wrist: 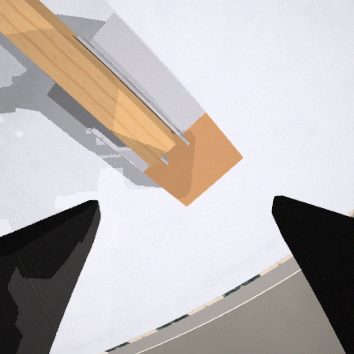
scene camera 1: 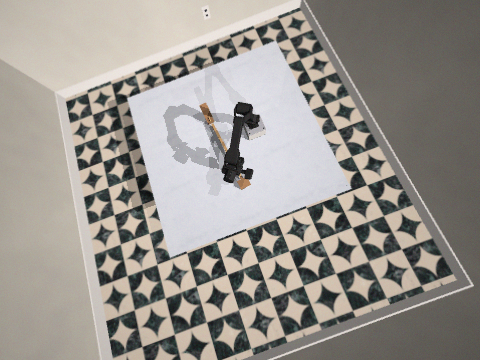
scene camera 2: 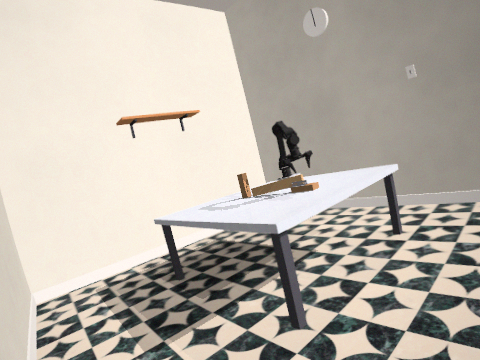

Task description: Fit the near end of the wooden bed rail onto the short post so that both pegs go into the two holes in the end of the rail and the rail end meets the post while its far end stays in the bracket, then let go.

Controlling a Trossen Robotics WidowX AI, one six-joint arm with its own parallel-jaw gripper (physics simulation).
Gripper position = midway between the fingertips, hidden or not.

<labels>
My gripper (wrist: pixel 187 206) is open, holding nothing. Also in view: a wooden bed rail (wrist: pixel 45 39).
</labels>
